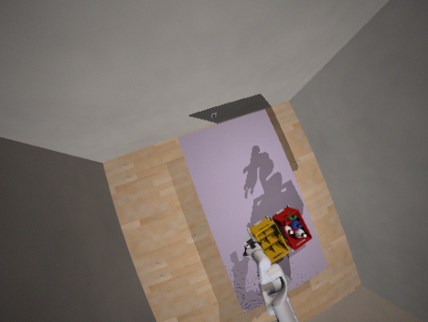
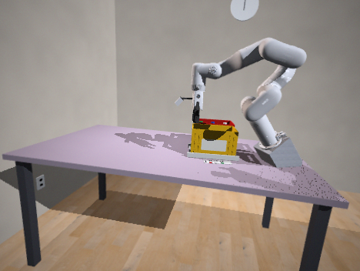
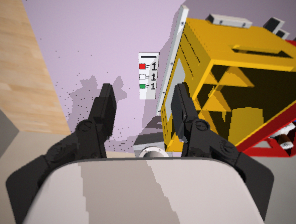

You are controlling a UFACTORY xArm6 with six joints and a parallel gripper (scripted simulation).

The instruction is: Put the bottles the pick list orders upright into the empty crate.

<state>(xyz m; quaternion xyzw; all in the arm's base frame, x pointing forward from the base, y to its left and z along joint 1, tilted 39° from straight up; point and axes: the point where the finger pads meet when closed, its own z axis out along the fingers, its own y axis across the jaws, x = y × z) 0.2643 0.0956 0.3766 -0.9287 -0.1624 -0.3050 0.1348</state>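
Now: hand 120 mm short of the green-label bottle, 440 mm to the left of it and 160 mm above it. The rest, counted from my hand: red crate 20 mm ahead, 430 mm to the right, 170 mm below; pick list 130 mm behind, 80 mm to the right, 250 mm below; yellow crate 50 mm behind, 210 mm to the right, 170 mm below.
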